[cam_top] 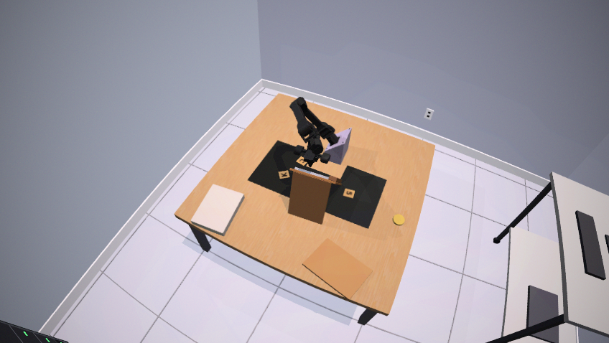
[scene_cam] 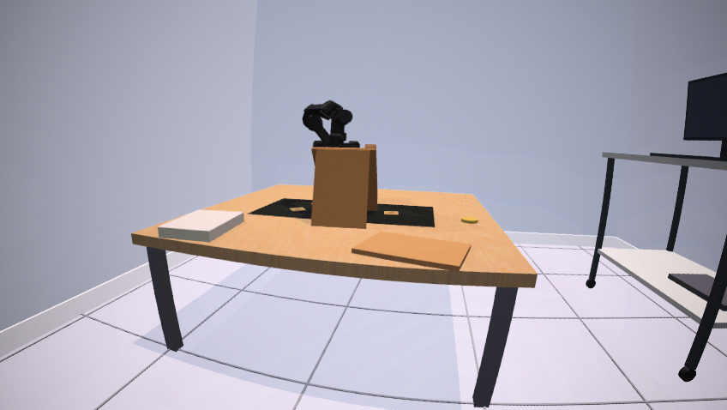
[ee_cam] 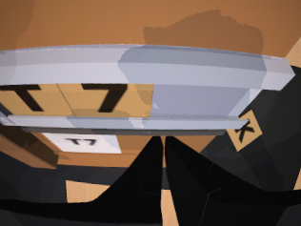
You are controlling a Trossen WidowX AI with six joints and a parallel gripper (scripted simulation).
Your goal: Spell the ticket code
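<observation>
The white ticket lies 3 cm behind my gripper tip, 8 cm to the left of it and 10 cm below it. Round my gripper tip: thin panel: 43 cm ahead, 30 cm to the left, 19 cm below; then white slab: 33 cm ahead, 43 cm to the right, 18 cm below.
</observation>
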